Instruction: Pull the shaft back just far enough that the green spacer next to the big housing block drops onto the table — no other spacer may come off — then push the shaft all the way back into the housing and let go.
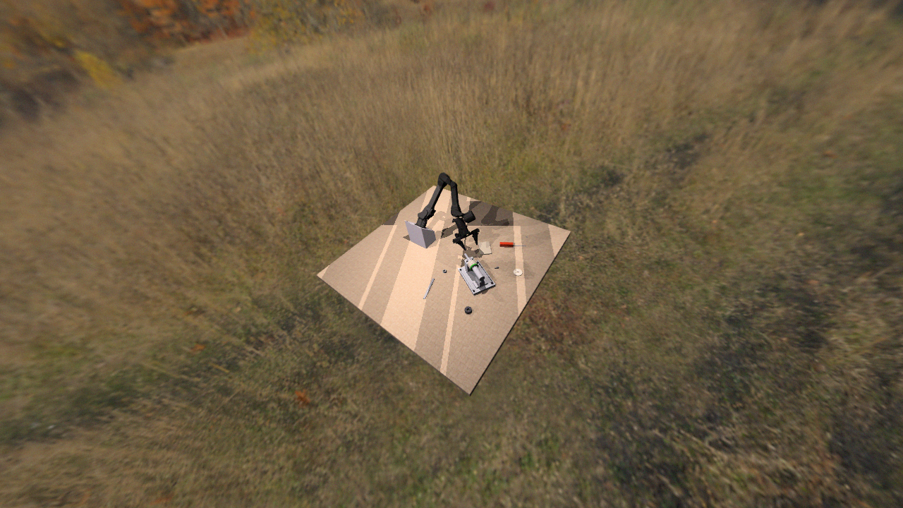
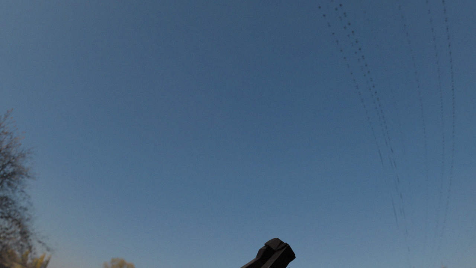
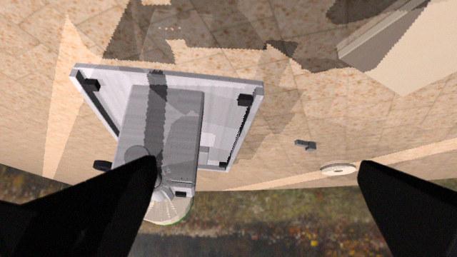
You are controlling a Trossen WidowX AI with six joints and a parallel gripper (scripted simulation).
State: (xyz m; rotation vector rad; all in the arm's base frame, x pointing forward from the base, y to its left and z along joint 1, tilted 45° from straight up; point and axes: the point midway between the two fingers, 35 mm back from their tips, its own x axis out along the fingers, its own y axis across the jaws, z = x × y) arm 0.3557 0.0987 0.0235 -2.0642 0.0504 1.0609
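My gripper tip is 7 cm short of the shaft, 10 cm to the left of it and 1 cm above it. Round my gripper tip: black ring: 22 cm ahead, 36 cm to the right, 8 cm below; green spacer: 11 cm ahead, 13 cm to the right, 1 cm below.
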